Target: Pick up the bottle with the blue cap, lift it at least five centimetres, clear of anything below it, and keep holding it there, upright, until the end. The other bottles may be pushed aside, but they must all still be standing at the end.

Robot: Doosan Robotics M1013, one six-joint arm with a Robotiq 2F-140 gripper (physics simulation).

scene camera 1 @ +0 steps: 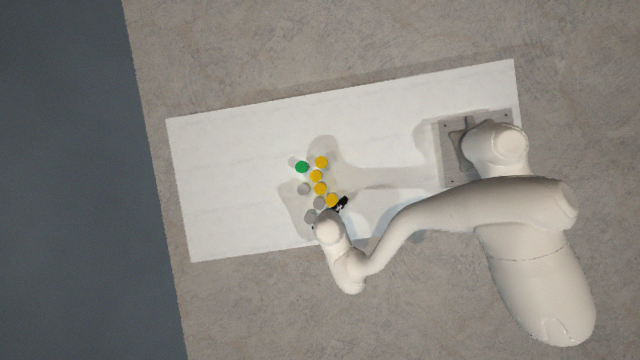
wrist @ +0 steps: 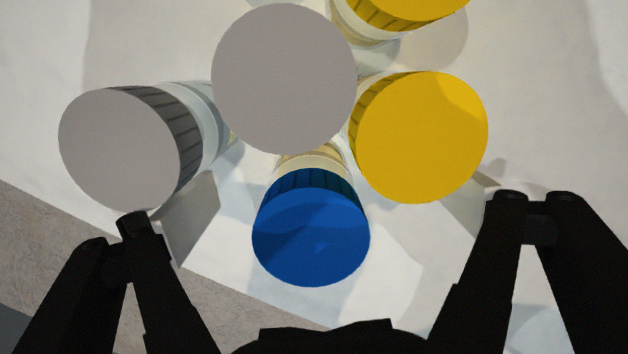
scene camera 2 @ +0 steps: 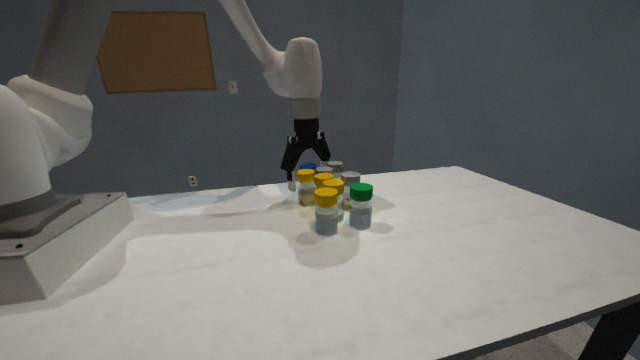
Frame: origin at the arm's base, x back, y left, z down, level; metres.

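Seen in the pictures: gripper, fingertip midpoint: point(wrist: 319, 177) point(scene camera 2: 309, 184); arm's base, link origin: point(scene camera 2: 7, 222).
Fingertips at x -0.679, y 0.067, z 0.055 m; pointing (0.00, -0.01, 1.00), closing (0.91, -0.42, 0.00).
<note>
Pixels of each thing's top centre, then the offset from my fingertips to it. Level surfaces: height alone.
- blue-capped bottle, top centre: point(wrist: 311, 242) point(scene camera 2: 308, 165) dz -0.062, dx -0.002, dy +0.008 m
- yellow-capped bottle, top centre: point(wrist: 423, 143) point(scene camera 2: 306, 171) point(scene camera 1: 331, 200) dz -0.062, dx +0.025, dy -0.049 m
- further grey-capped bottle, top centre: point(scene camera 2: 350, 174) point(scene camera 1: 303, 189) dz -0.062, dx -0.078, dy -0.135 m
- green-capped bottle, top centre: point(scene camera 2: 361, 186) point(scene camera 1: 301, 167) dz -0.062, dx -0.051, dy -0.232 m
- white table, surface height: dz +0.043 m
The blue-capped bottle point(scene camera 2: 308, 166) point(wrist: 311, 235) stands upright at the edge of the cluster, partly behind a yellow-capped bottle in scene camera 2. It does not show in scene camera 1, where the wrist covers that spot. My gripper point(scene camera 2: 308, 173) point(wrist: 319, 177) is open and empty, pointing down. Its fingers are on either side of the blue cap, with a gap on each side. In the wrist view the left finger is close beside a grey-capped bottle point(wrist: 120, 147), and the right fingertip lies partly behind a yellow-capped bottle point(wrist: 420, 137). Whether they touch cannot be told.
Another grey-capped bottle point(wrist: 284, 79) stands directly beside the blue one. Several yellow-capped bottles, a further grey-capped bottle point(scene camera 1: 303, 189) point(scene camera 2: 350, 178) and a green-capped bottle point(scene camera 1: 301, 167) point(scene camera 2: 361, 192) stand upright on the white table point(scene camera 1: 225, 150) point(scene camera 2: 200, 290). The table edge is near the blue-capped bottle.
</note>
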